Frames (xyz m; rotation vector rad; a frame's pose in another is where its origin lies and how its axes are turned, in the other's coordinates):
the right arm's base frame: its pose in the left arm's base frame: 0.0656 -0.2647 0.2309 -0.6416 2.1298 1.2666
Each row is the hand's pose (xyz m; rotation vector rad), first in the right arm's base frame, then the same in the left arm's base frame.
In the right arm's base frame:
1: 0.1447 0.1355 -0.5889 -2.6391 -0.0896 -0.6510
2: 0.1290 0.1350 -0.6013 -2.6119 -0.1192 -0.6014
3: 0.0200 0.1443 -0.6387 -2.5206 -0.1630 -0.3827
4: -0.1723 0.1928 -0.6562 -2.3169 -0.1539 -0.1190
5: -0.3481 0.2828 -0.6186 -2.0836 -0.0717 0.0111
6: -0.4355 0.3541 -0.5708 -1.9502 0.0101 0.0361
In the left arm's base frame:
1: -0.2626 -0.7479 0.4428 1.5212 1.0731 -2.4528
2: -0.2538 -0.7575 0.4581 1.4850 1.0302 -2.5095
3: -0.1900 -0.7748 0.5529 1.3149 0.8311 -2.6668
4: -0.0873 -0.7480 0.7214 1.1259 0.4481 -2.8224
5: -0.0110 -0.6557 0.8829 1.0744 0.0451 -2.8641
6: 0.0163 -0.5723 0.9683 1.1033 -0.1819 -2.8318

